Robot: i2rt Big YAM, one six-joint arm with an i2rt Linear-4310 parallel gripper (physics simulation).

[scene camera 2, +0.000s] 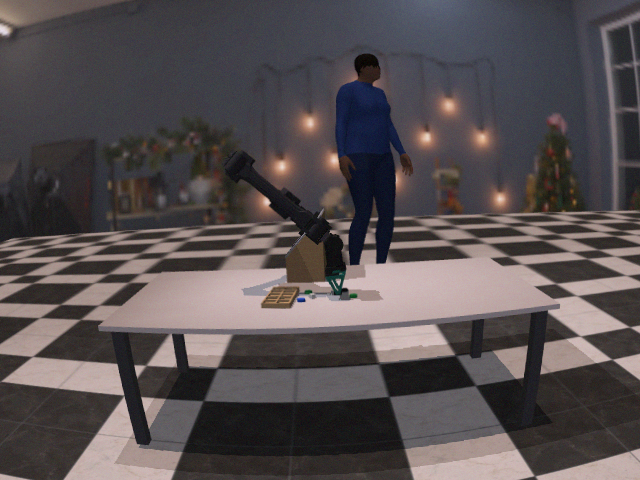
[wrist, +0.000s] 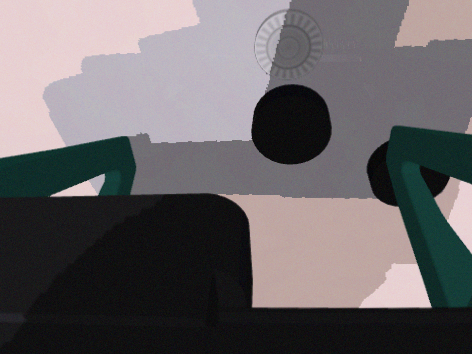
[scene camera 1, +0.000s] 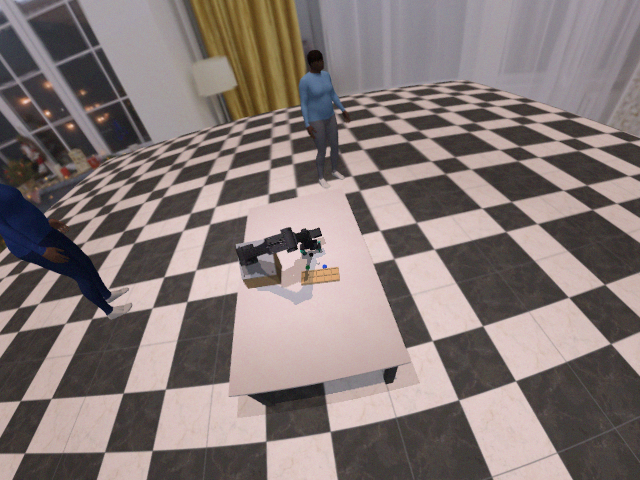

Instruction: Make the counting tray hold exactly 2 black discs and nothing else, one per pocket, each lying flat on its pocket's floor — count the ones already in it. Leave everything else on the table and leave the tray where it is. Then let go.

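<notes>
The wooden counting tray (scene camera 1: 320, 282) (scene camera 2: 276, 305) lies on the table; no disc shows in its pockets, though they are small in these views. My gripper (scene camera 1: 311, 250) (scene camera 2: 338, 292) (wrist: 256, 147) is open, with nothing between its fingers, low over the table beside the loose discs. One black disc (wrist: 291, 124) (scene camera 1: 311, 254) lies flat on the table, in the wrist view between the two fingers and a little above their tip line. A second black disc (wrist: 378, 172) is partly hidden behind the right finger. In scene camera 2 a black disc (scene camera 2: 344, 290) shows right beside the fingers.
A grey ridged disc (wrist: 288, 45) lies close to the nearer black disc. A green disc (scene camera 1: 307, 267) (scene camera 2: 308, 291) and a blue disc (scene camera 1: 324, 266) (scene camera 2: 300, 299) lie near the tray. Another green disc (scene camera 2: 353, 295) lies right of the gripper. The arm's base block (scene camera 2: 305, 263) stands behind.
</notes>
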